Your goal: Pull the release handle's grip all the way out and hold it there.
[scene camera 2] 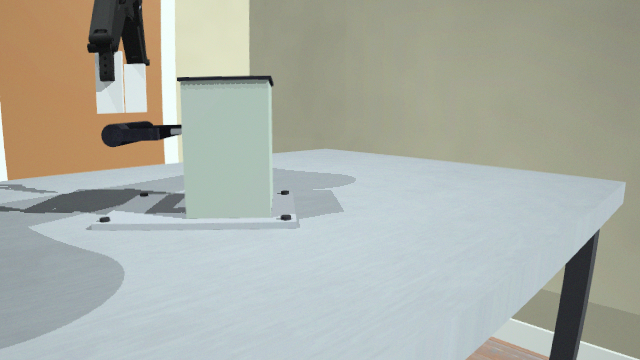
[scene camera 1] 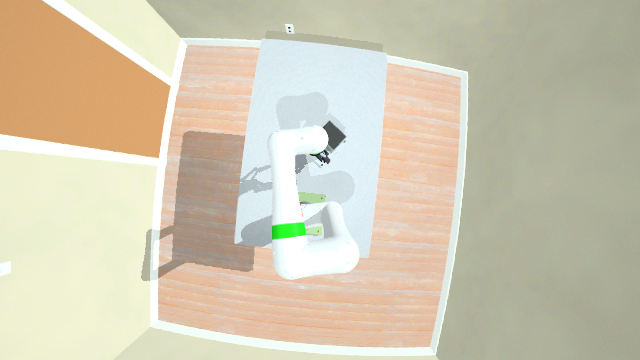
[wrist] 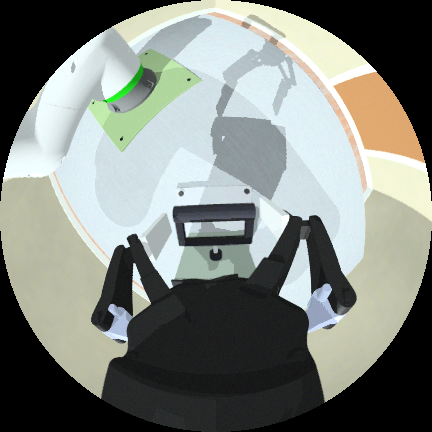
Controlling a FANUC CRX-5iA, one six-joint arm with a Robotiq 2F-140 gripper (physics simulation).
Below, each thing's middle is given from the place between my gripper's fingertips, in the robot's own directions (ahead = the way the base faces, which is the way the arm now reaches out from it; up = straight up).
My gripper is now 9 cm short of the base plate (scene camera 2: 146, 211), 5 cm to the left of it and 13 cm above it.
